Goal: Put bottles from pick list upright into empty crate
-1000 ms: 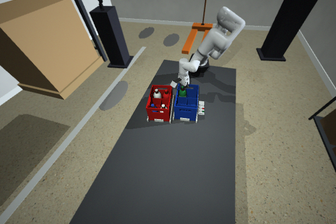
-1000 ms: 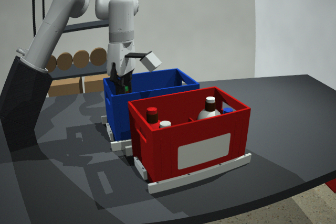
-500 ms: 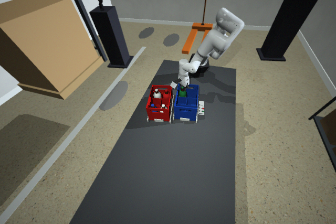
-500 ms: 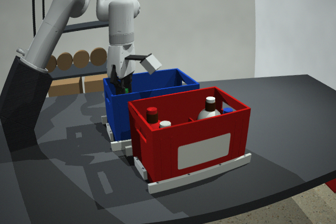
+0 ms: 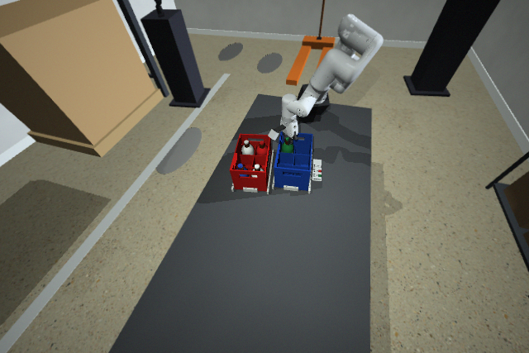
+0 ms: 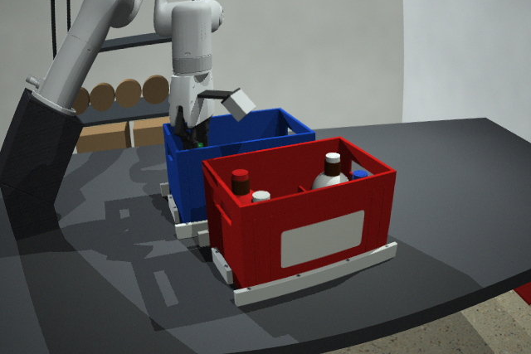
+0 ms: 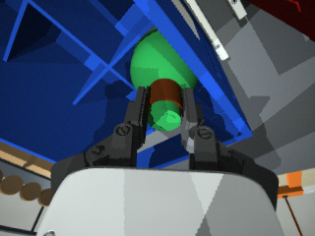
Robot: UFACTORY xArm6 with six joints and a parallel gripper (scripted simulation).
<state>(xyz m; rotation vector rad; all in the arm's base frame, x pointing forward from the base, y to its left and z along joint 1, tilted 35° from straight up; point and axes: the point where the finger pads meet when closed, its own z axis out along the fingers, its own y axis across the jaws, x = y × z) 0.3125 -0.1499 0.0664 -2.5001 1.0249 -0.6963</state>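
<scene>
Right now the red-capped bottle is 40 mm ahead of my hand, 150 mm to the right of it and 70 mm below it. Also, from my hand: blue crate: 90 mm ahead, 40 mm to the left, 80 mm below; then green-capped bottle: 70 mm below; then red crate: 130 mm ahead, 190 mm to the right, 80 mm below.
</scene>
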